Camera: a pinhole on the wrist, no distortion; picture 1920 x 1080 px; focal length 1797.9 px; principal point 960.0 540.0 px. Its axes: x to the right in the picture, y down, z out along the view. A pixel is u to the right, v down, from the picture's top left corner.
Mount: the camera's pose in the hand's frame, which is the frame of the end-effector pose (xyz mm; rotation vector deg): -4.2 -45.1 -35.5 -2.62 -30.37 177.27
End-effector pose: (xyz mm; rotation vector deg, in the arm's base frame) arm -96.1 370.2 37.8 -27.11 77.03 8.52
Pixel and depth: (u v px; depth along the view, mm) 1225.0 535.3 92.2
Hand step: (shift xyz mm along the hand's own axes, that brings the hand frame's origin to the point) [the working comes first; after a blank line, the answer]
In the camera's frame: 13.6 -0.2 92.2

-20.5 -75.5 51.1
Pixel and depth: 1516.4 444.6 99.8
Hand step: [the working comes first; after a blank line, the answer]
In the camera's frame: 30.9 -5.3 99.8

-38.0 -73.1 59.5
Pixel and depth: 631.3 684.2 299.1
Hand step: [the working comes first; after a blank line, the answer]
In the camera's frame: -54.7 24.0 299.1

41.8 -167.6 240.0
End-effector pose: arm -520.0 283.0 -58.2 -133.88 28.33 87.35
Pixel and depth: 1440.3 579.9 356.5
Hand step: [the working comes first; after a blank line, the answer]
In the camera's frame: 95.2 7.9 356.5

-109.7 -170.5 295.2
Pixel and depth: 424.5 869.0 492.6
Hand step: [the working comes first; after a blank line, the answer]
In the camera's frame: -146.7 90.1 492.6

128.4 -295.1 403.0
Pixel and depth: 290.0 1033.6 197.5
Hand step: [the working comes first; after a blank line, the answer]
In the camera's frame: -73.6 54.2 197.5

63.8 -162.5 134.7
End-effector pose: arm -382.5 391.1 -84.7 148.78 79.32 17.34
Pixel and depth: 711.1 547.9 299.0
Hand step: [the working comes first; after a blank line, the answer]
In the camera's frame: -41.4 1.3 299.0

28.5 -146.1 247.1
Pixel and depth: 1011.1 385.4 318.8
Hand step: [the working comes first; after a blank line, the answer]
In the camera's frame: 9.1 -27.4 318.8

-22.6 -125.3 273.9
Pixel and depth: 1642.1 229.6 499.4
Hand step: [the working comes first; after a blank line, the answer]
In the camera's frame: 189.5 -86.2 499.4

-208.3 -128.6 458.5
